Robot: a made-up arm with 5 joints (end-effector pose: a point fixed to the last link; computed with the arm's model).
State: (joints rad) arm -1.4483 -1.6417 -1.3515 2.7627 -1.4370
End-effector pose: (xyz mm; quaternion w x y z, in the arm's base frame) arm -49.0 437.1 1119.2 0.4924 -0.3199 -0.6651 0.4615
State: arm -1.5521 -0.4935 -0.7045 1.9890 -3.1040
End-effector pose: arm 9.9 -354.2 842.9 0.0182 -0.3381 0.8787 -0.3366
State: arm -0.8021 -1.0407 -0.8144 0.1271 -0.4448
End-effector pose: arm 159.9 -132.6 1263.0 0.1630 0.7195 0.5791 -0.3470
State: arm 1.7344 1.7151 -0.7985 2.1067 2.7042
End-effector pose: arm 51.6 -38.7 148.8 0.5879 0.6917 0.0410 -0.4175
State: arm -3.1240 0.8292 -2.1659 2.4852 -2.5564
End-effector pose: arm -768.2 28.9 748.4 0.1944 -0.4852 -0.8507 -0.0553
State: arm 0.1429 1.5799 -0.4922 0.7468 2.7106
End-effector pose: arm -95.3 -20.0 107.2 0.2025 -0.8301 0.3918 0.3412
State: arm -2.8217 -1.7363 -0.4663 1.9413 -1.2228
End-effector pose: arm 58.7 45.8 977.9 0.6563 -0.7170 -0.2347 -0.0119
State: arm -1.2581 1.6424 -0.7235 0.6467 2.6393
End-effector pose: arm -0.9 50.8 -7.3 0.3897 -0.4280 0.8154 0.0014
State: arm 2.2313 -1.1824 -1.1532 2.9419 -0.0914
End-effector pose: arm 100.4 -80.7 1197.4 0.1033 -0.4407 0.3103 -0.8360
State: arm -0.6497 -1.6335 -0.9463 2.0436 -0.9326
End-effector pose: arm -137.8 119.8 1134.3 0.2765 -0.3165 -0.7356 0.5313
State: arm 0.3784 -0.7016 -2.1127 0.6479 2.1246
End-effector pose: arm -131.7 -54.8 1654.1 0.3147 0.0090 -0.5978 -0.7372
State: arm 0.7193 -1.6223 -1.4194 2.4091 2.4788
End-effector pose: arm -266.5 -258.7 1182.2 0.6926 -0.5014 -0.3615 -0.3718
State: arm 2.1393 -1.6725 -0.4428 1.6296 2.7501
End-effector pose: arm 17.6 59.4 1011.6 0.7763 -0.2849 -0.5439 0.1426
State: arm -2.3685 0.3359 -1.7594 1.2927 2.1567
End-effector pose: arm -560.0 -550.3 965.3 0.0872 0.4131 -0.6116 0.6691
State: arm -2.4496 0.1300 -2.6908 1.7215 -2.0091
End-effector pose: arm -288.9 -209.9 1507.4 0.6482 -0.4394 -0.3222 0.5320
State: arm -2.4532 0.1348 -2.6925 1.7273 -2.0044
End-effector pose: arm -292.2 -210.8 1505.1 0.6492 -0.4419 -0.3244 0.5273
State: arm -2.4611 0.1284 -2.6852 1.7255 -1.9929
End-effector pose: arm -292.2 -207.0 1505.8 0.6509 -0.4480 -0.3206 0.5223
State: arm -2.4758 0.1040 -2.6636 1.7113 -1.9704
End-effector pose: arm -286.6 -195.6 1511.3 0.6537 -0.4596 -0.3068 0.5170
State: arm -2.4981 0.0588 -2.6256 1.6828 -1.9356
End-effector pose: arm -273.8 -175.7 1521.7 0.6570 -0.4771 -0.2813 0.5114
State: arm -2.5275 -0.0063 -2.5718 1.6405 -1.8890
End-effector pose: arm -252.8 -148.5 1535.6 0.6596 -0.4994 -0.2444 0.5057
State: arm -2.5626 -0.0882 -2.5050 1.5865 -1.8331
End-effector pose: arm -223.1 -116.1 1550.9 0.6601 -0.5243 -0.1977 0.5002
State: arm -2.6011 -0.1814 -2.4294 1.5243 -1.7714
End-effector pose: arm -185.9 -81.8 1564.9 0.6572 -0.5494 -0.1443 0.4954
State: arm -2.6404 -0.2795 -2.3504 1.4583 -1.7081
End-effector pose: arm -143.2 -48.7 1575.7 0.6504 -0.5721 -0.0882 0.4918
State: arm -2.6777 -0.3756 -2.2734 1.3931 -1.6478
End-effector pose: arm -98.6 -19.6 1582.2 0.6403 -0.5908 -0.0337 0.4897
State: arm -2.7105 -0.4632 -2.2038 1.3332 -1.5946
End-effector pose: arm -55.9 3.9 1584.7 0.6282 -0.6046 0.0153 0.4895
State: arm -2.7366 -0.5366 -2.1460 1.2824 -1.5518
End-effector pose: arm -19.0 21.5 1584.3 0.6161 -0.6136 0.0554 0.4908
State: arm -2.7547 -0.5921 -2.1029 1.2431 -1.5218
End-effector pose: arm 9.7 33.5 1582.6 0.6057 -0.6183 0.0851 0.4935
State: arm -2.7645 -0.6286 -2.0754 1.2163 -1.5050
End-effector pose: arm 29.1 41.1 1581.0 0.5984 -0.6198 0.1039 0.4970
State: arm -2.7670 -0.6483 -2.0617 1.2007 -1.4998
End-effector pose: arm 40.1 45.3 1580.3 0.5942 -0.6189 0.1134 0.5011
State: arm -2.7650 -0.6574 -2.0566 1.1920 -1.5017
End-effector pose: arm 45.9 47.6 1580.3 0.5920 -0.6167 0.1172 0.5054
